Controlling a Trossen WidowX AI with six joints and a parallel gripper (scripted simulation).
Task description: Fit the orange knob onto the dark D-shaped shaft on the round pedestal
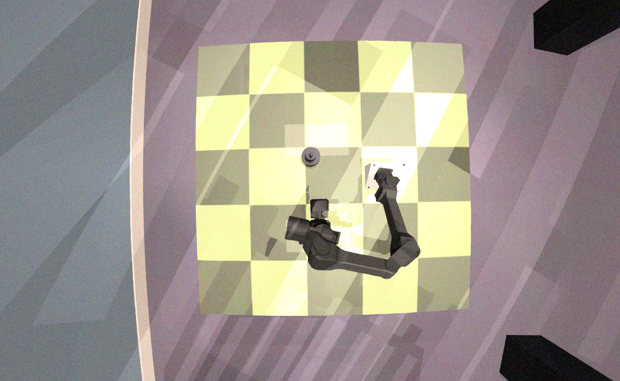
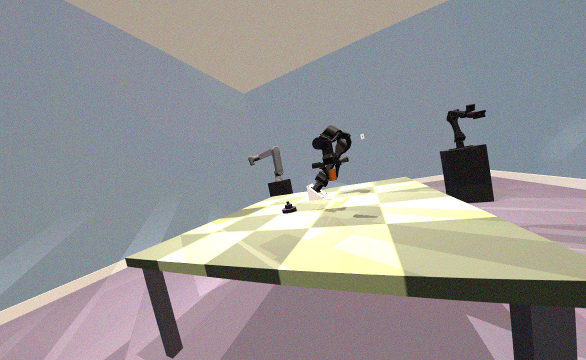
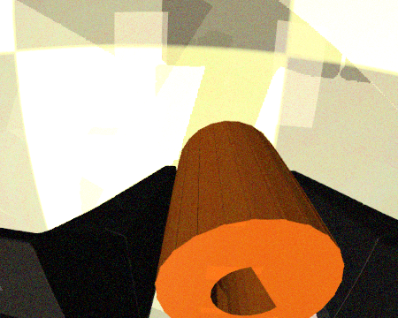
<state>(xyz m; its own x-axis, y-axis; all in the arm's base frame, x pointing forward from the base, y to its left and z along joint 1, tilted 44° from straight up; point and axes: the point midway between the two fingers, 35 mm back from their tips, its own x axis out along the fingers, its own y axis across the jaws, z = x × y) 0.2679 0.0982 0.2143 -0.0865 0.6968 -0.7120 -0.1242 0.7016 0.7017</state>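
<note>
My gripper tip is 27 cm to the left of the D-shaped shaft, 11 cm above it and 6 cm short of it. Also, from my gripper tip: orange knob (2 cm above).
</note>
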